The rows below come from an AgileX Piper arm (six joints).
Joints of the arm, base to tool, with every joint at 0 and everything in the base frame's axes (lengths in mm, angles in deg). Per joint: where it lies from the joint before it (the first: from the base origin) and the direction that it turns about. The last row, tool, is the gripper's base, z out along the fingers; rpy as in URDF.
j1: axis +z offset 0 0 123
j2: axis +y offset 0 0 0
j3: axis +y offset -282.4 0 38.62
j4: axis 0.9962 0 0.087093 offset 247.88 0 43.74
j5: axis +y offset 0 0 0
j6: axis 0.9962 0 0.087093 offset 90.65 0 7.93
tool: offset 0 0 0 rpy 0 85 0
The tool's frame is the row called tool.
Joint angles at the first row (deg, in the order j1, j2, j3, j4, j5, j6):
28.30, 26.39, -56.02, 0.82, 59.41, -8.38
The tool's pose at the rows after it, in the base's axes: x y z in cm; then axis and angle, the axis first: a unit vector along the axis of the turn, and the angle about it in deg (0 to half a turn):
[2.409 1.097 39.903 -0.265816 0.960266 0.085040 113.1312]
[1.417 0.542 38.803 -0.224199 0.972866 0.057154 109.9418]
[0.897 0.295 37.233 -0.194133 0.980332 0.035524 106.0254]
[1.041 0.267 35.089 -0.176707 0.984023 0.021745 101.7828]
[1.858 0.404 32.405 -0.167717 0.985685 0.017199 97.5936]
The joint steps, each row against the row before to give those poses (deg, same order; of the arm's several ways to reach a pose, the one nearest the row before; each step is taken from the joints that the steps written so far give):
-6.26, -3.85, 1.94, 0.01, -0.37, -0.47
-5.11, -4.22, 3.21, -0.04, -1.81, -0.13
-3.55, -4.39, 4.82, -0.16, -4.18, -0.04
-2.03, -4.26, 6.65, -0.14, -6.56, -0.04
-0.97, -3.68, 8.20, 0.15, -8.70, -0.03

